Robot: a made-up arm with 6 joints.
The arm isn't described. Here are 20 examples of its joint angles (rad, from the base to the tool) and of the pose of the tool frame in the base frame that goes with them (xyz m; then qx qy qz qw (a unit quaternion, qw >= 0)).
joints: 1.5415 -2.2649 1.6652 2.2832 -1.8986 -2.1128
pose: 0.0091 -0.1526 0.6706 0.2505 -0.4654 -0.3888 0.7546
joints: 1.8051 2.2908 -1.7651 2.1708 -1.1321 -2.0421
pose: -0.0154 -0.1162 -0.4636 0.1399 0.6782 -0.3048 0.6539
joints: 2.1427 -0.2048 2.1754 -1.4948 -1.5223 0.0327
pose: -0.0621 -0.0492 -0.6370 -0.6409 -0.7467 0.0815 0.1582
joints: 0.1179 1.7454 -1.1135 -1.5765 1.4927 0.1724
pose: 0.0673 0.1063 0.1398 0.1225 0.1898 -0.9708 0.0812
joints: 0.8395 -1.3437 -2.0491 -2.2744 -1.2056 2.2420
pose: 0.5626 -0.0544 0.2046 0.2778 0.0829 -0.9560 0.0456
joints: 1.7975 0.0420 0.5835 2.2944 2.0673 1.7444
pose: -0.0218 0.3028 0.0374 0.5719 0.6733 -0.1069 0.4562
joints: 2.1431 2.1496 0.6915 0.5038 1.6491 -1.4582
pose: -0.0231 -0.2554 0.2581 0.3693 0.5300 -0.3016 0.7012
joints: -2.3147 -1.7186 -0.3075 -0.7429 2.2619 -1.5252
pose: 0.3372 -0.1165 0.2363 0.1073 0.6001 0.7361 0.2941
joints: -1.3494 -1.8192 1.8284 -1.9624 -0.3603 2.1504
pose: 0.4012 0.3057 -0.1896 0.5800 -0.6769 0.2474 0.3796
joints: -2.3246 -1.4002 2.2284 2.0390 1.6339 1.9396
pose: -0.1370 -0.0344 -0.1342 0.0602 0.2773 -0.9487 0.1391
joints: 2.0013 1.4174 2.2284 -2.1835 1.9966 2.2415
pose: -0.1825 -0.0948 -0.3509 -0.4491 0.8463 -0.1615 0.2367
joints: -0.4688 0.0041 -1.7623 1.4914 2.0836 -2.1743
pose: 0.3740 0.2854 0.4841 0.0976 0.5956 0.7152 0.3526
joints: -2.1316 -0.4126 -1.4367 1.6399 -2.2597 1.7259
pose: 0.5058 0.1722 -0.4088 0.0336 0.6005 -0.7843 0.1520
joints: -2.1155 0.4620 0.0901 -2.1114 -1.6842 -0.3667
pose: 0.1358 0.4226 -0.5747 -0.6862 -0.6078 -0.0373 0.3978
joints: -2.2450 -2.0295 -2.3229 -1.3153 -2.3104 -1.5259
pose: -0.1570 0.1388 0.4019 0.1921 0.3951 0.6837 0.5826
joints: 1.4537 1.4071 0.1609 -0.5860 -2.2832 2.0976
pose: -0.2917 0.2541 0.4772 0.5094 -0.7549 -0.4106 0.0450
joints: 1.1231 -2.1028 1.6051 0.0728 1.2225 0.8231
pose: 0.0658 0.0077 0.2580 -0.2108 -0.0549 0.9728 0.0790
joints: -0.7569 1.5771 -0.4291 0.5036 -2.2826 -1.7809
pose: 0.4298 -0.2255 0.4095 0.3094 0.1820 -0.6231 0.6949
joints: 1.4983 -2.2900 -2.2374 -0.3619 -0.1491 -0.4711
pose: -0.0826 -0.1945 -0.2777 0.9580 -0.0473 0.1108 0.2603
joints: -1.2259 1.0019 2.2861 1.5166 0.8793 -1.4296
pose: -0.1689 0.2951 0.3448 -0.0604 -0.2808 -0.6465 0.7068
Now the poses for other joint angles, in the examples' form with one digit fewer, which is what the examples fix.
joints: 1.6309 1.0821 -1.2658 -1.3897 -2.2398 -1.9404
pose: 0.139 0.273 0.392 0.245 -0.234 -0.235 0.911
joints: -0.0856 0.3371 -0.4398 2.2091 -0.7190 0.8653
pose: -0.103 0.490 0.733 0.296 0.089 -0.698 0.646
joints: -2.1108 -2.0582 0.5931 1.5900 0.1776 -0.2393
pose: 0.010 0.012 -0.547 -0.892 -0.316 -0.323 0.017
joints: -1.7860 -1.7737 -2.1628 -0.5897 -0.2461 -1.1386
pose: 0.117 -0.238 0.307 -0.207 0.376 -0.886 0.177
